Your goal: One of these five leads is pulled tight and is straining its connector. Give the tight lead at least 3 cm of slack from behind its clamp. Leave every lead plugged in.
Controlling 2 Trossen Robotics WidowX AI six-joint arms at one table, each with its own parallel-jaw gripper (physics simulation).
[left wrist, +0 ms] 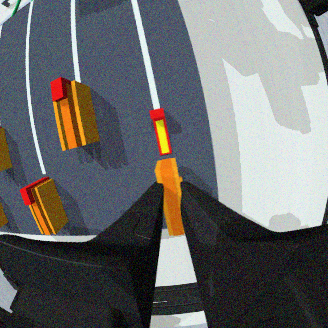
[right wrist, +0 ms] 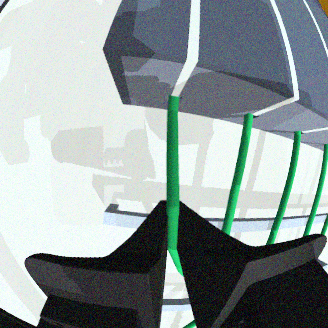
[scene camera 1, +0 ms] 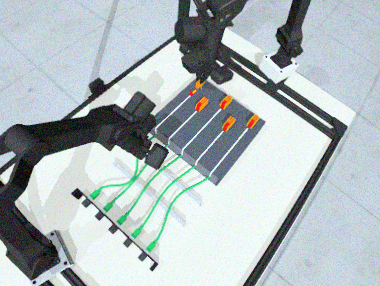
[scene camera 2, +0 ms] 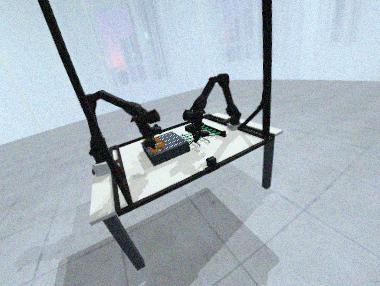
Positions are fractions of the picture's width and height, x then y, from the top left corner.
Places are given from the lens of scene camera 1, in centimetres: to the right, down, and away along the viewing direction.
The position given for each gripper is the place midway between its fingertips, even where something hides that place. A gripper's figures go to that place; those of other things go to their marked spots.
left gripper (scene camera 1: 0.53, 0.29): 3, -20, 78
right gripper (scene camera 1: 0.38, 0.53): -14, 2, 74
